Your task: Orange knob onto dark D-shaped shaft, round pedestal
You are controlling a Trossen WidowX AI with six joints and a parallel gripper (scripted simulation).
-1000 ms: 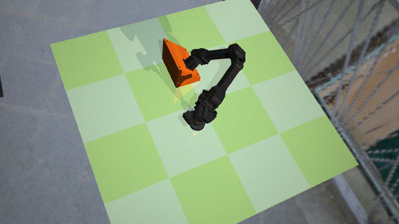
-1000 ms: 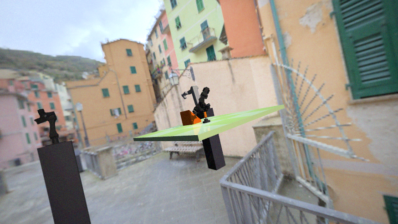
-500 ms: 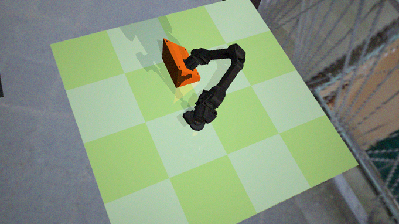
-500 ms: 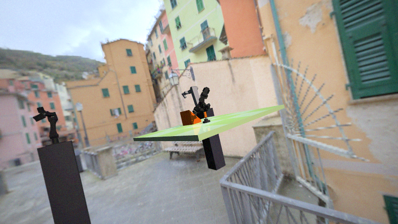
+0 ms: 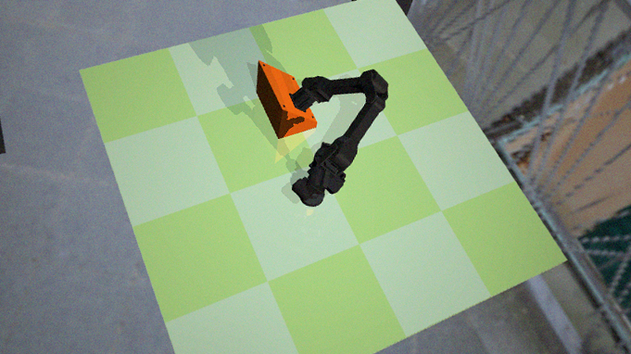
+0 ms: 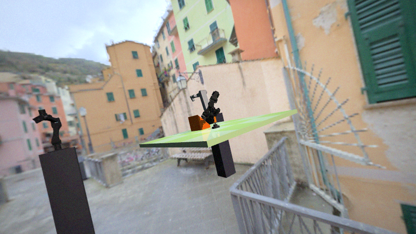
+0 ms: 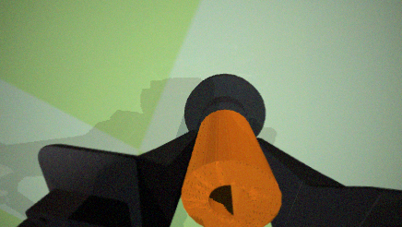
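Now: the orange knob 20 mm above my gripper tip. The rest, counted from my gripper tip: dark round pedestal 40 mm below.
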